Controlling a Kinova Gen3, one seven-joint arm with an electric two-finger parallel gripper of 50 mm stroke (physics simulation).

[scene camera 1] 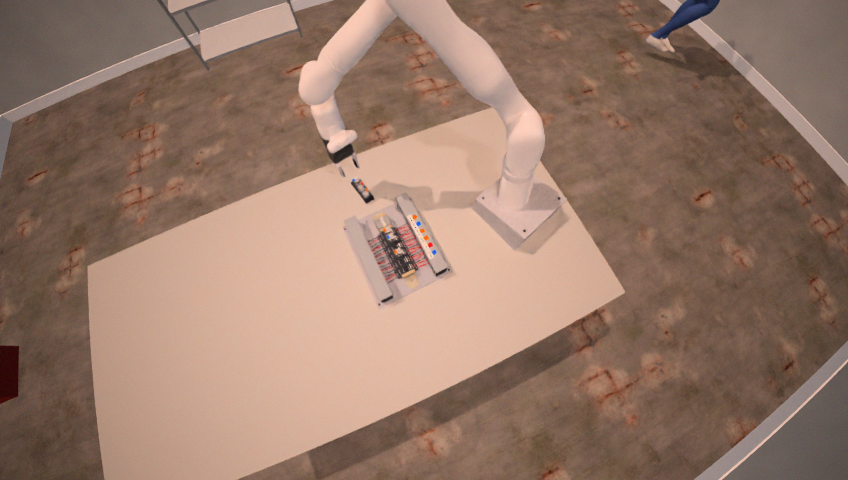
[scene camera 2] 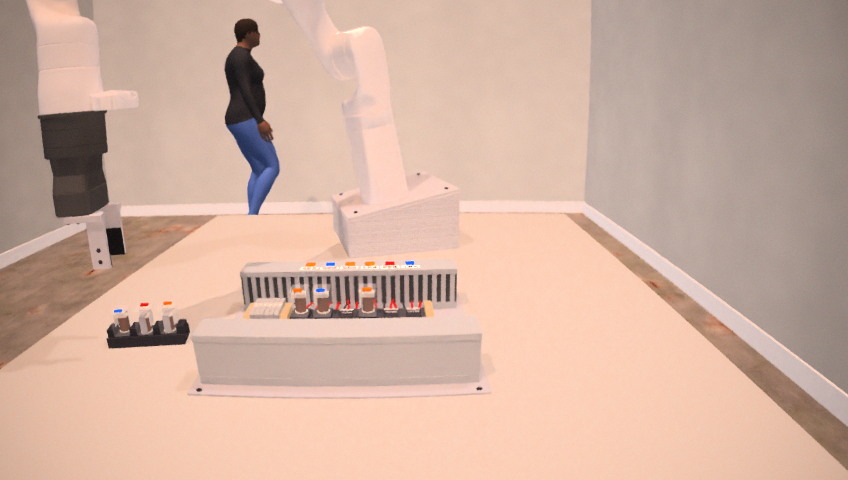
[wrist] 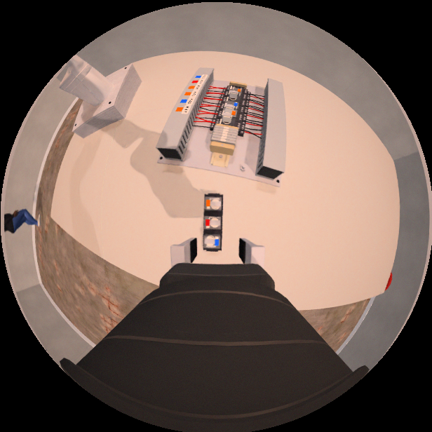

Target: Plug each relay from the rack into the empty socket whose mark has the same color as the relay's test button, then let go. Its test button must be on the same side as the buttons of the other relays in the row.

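Places are measured from the arm's base along level axes (x ahead, y left, z up), in centimetres.
Pixels of known places: gripper, fingertip midpoint: [scene camera 1: 349,170] [scene camera 2: 110,260]; arm's base at its link origin: [scene camera 1: 511,200] [scene camera 2: 385,196].
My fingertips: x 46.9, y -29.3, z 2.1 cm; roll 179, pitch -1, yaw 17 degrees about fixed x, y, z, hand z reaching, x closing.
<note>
Ahead of a thing's pixels: the offset from my fingertips to its middle. "spot": to the spot under its first point.
My gripper [scene camera 1: 349,170] [scene camera 2: 109,260] [wrist: 217,246] is open and empty, high above the blue-button end of the black rack {dx -1.7, dy +2.4, dz -10.3 cm} [scene camera 2: 147,342] [wrist: 213,213]. The rack holds three upright relays: blue-button {dx -0.8, dy -0.7, dz -8.8 cm} [scene camera 2: 121,321] [wrist: 212,241], red-button {dx -1.7, dy +2.4, dz -8.8 cm} [scene camera 2: 145,321] [wrist: 213,222] and orange-button {dx -2.5, dy +5.5, dz -8.8 cm} [scene camera 2: 169,320] [wrist: 214,203]. In the wrist view the blue button is on the right, the other two on the left. Row relays {dx -5.0, dy +23.0, dz -6.7 cm} [scene camera 2: 300,302] {dx -5.3, dy +25.8, dz -6.7 cm} [scene camera 2: 322,302] {dx -5.8, dy +31.3, dz -6.7 cm} [scene camera 2: 367,302] have buttons on the right there. Empty sockets [scene camera 2: 346,311] [scene camera 2: 390,311] [scene camera 2: 414,310] align with orange [scene camera 2: 349,263], red {spot: dx -16.3, dy +33.0, dz -5.1 cm} [scene camera 2: 389,262] and blue {spot: dx -16.6, dy +35.8, dz -5.2 cm} [scene camera 2: 409,262] marks.
Two grey wire ducts {dx +4.1, dy +29.1, dz -8.2 cm} [scene camera 2: 337,356] [wrist: 273,125] [wrist: 187,112] flank the socket row. Beige terminal blocks [wrist: 223,137] stand at its end nearest the rack. The arm's base [scene camera 1: 518,211] [scene camera 2: 398,223] stands behind the panel. A person [scene camera 2: 246,89] stands beyond the table.
</note>
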